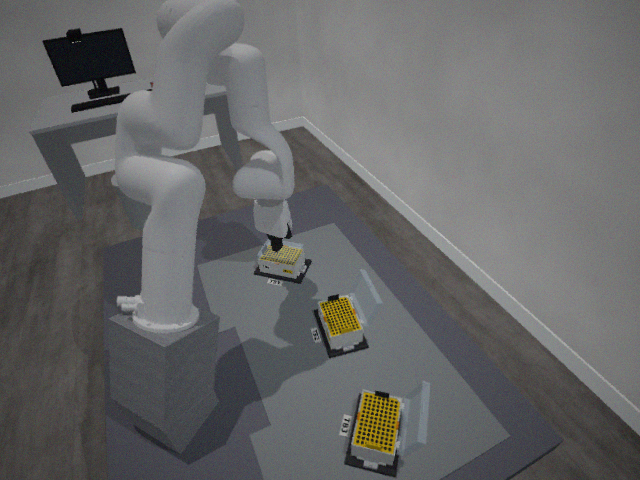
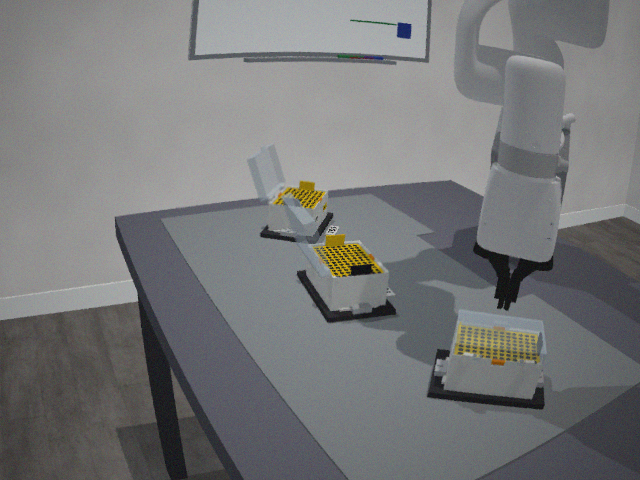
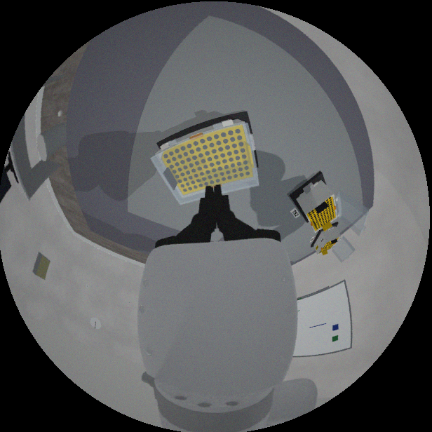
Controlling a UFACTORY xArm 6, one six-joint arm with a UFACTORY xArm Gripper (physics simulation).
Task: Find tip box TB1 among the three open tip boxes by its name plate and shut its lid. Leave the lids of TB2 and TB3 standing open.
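A tip box TB2 appears at (image 3: 314, 191) and (image 2: 354, 298), which are the same spot on it. For a grey mat, (image 3: 219, 68) and (image 1: 314, 244) are likewise the same spot.
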